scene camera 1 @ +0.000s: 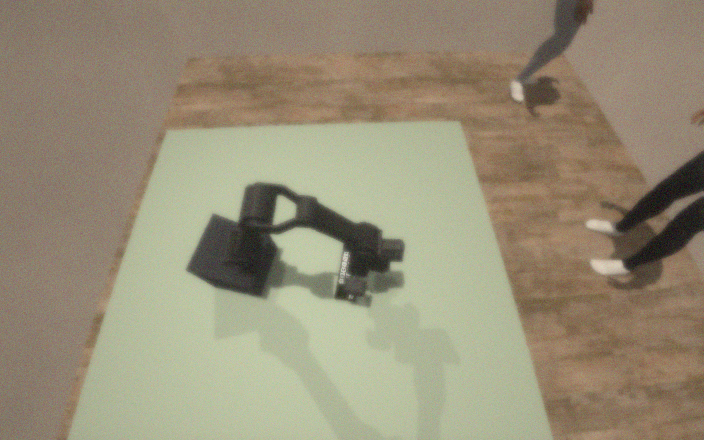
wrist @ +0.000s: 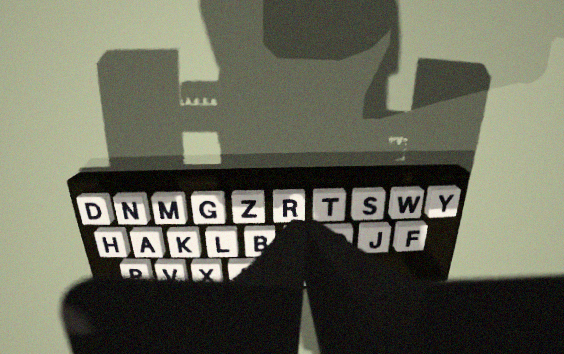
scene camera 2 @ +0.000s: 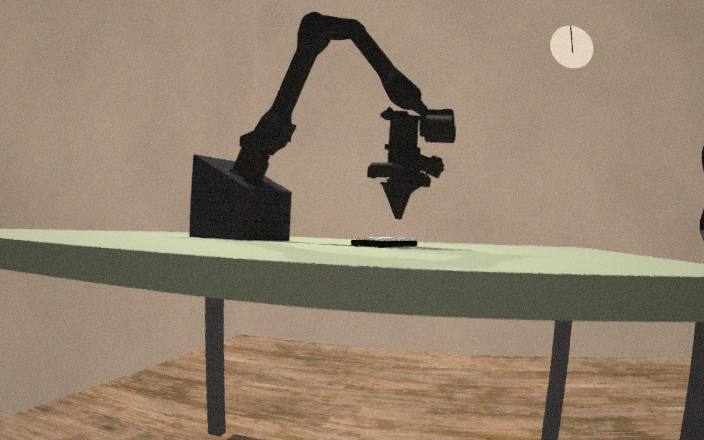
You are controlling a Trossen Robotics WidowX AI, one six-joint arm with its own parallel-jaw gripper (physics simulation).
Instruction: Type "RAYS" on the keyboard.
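Frame: origin at the arm's base, x ahead, y left, z up, level; millimetres.
Seen in the pictures: gripper, fingertip midpoint: (scene camera 1: 357, 270) (wrist: 302, 232) (scene camera 2: 398, 219); arm's base, origin of the base link: (scene camera 1: 235, 254) (scene camera 2: 245, 175).
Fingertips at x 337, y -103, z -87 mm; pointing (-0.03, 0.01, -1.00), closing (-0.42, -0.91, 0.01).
Observation:
Offsets run from my fingertips to a thing's top centre.
The black keyboard {dx -21, dy +22, dz -37 mm} (scene camera 1: 342, 275) (scene camera 2: 384, 242) (wrist: 270, 177) with white letter keys lies flat on the table. In the wrist view the R key {dx -7, dy +6, dz -37 mm} (wrist: 289, 207), S key {dx -21, dy -28, dz -37 mm} (wrist: 369, 204) and Y key {dx -35, dy -63, dz -37 mm} (wrist: 444, 202) are in the top row, and the A key {dx +2, dy +78, dz -37 mm} (wrist: 146, 242) is in the second row. My gripper (scene camera 2: 398, 217) (wrist: 302, 232) is shut and empty, pointing down, with a gap between its tips and the keyboard. In the wrist view the tips overlap the picture just below the R key. The fingers hide keys between B and J and much of the bottom row.
The arm's dark base block (scene camera 1: 228, 254) (scene camera 2: 238, 207) stands on the pale green table (scene camera 1: 415, 171) (scene camera 2: 467, 295), to the left of the keyboard in both scene views. Shadows of the arm fall across the table top. People's legs (scene camera 1: 669, 223) show beside the table at the right.

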